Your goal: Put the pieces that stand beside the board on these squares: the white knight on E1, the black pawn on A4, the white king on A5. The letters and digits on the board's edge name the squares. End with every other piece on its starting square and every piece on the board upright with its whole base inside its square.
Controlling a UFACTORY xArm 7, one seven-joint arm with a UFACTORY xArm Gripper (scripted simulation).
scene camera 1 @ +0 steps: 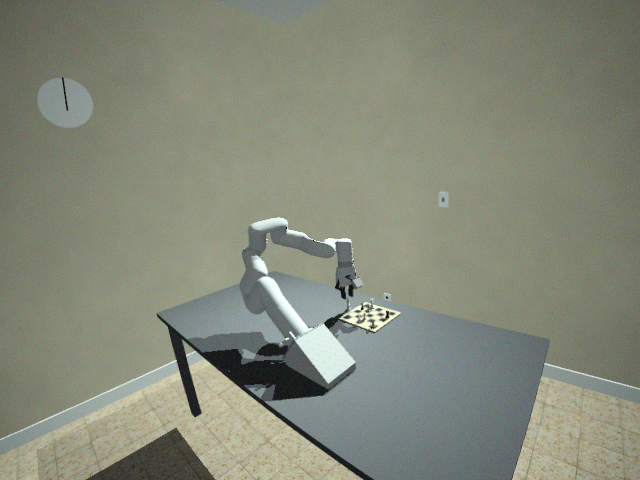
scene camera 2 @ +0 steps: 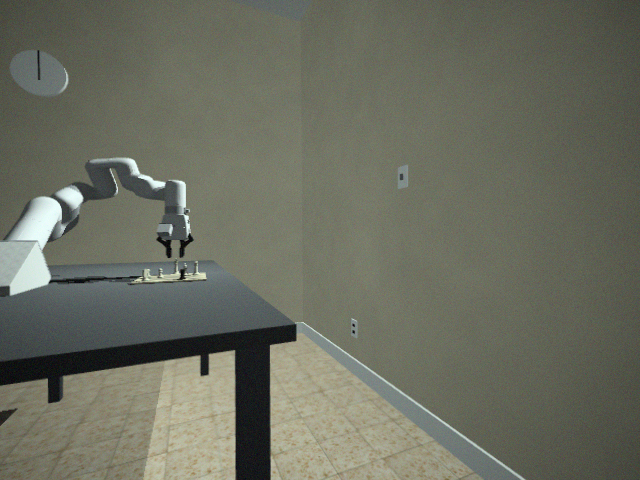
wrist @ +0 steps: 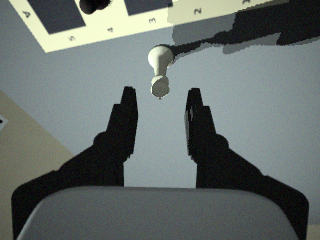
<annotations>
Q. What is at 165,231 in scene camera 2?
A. My gripper.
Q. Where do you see a chessboard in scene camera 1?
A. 378,313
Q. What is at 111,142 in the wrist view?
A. My gripper.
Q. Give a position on a white king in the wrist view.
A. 160,57
</annotations>
